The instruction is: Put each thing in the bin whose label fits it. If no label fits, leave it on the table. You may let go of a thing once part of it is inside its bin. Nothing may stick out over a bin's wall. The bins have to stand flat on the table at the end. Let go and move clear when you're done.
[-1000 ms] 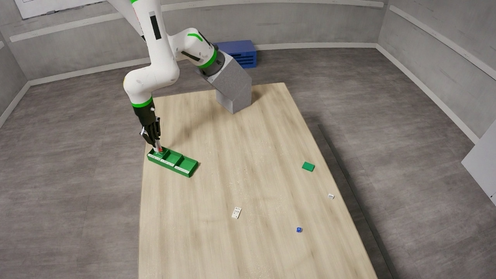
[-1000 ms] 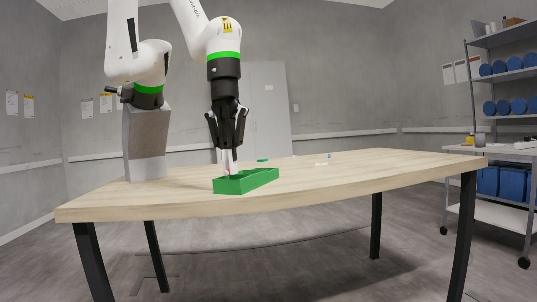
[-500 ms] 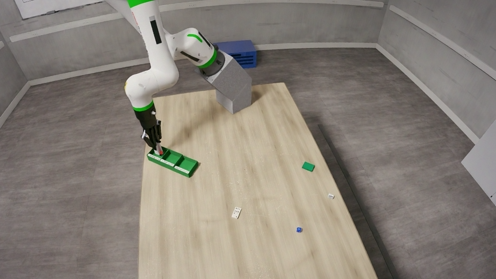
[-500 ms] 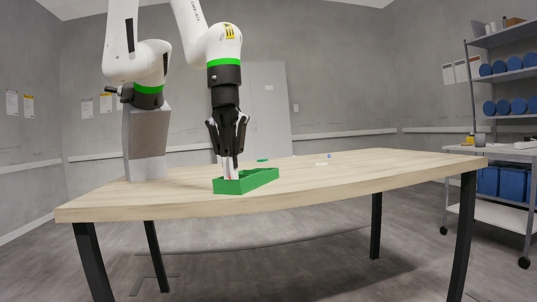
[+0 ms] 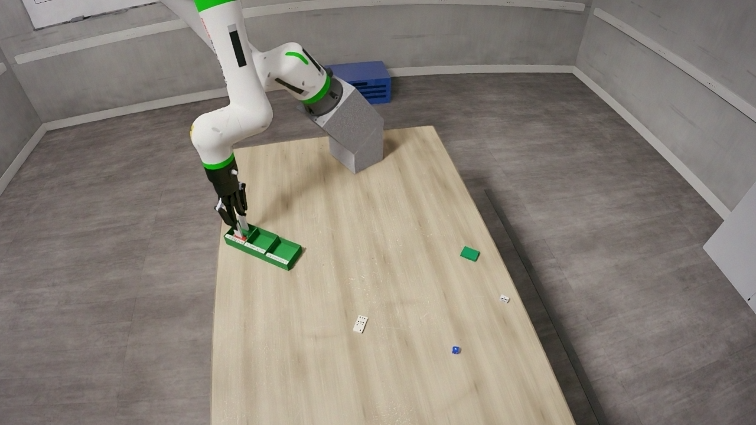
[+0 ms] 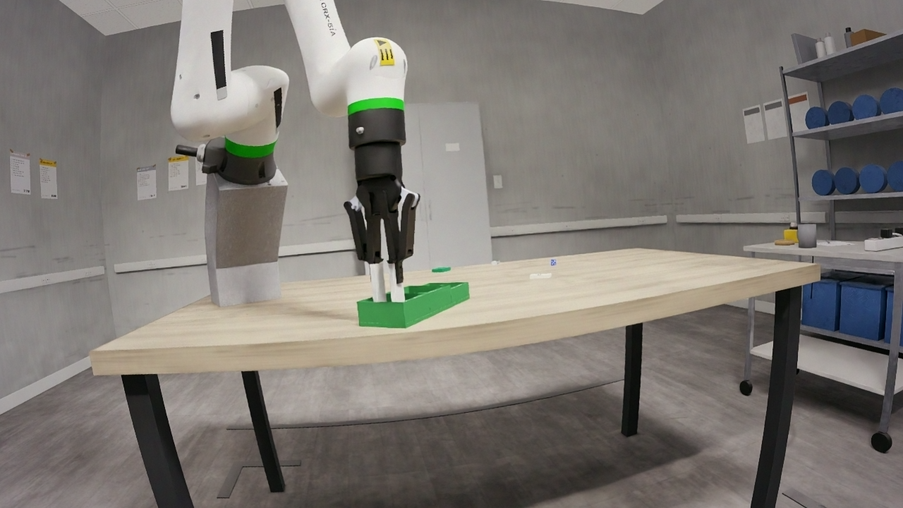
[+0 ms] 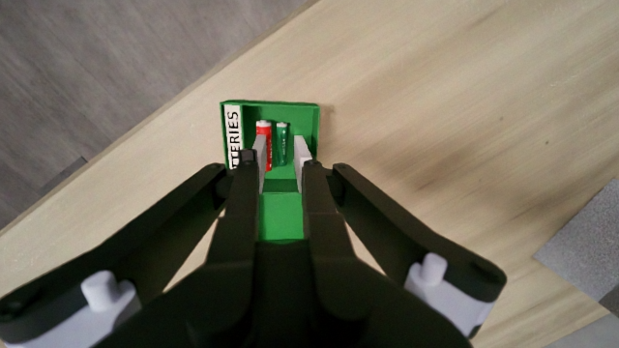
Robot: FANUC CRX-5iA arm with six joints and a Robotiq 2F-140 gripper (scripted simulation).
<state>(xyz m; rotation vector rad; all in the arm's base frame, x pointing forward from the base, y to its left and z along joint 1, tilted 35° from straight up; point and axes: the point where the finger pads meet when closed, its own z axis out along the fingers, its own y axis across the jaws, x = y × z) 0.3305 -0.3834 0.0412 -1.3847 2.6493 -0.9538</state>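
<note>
Now: the green battery 50 mm below my hand. Round my hand: white domino: 400 mm ahead, 300 mm to the left, 50 mm below; then green three-compartment bin: 60 mm ahead, 60 mm to the left, 40 mm below; then red stick-like piece: 10 mm ahead, 10 mm to the right, 40 mm below.
</note>
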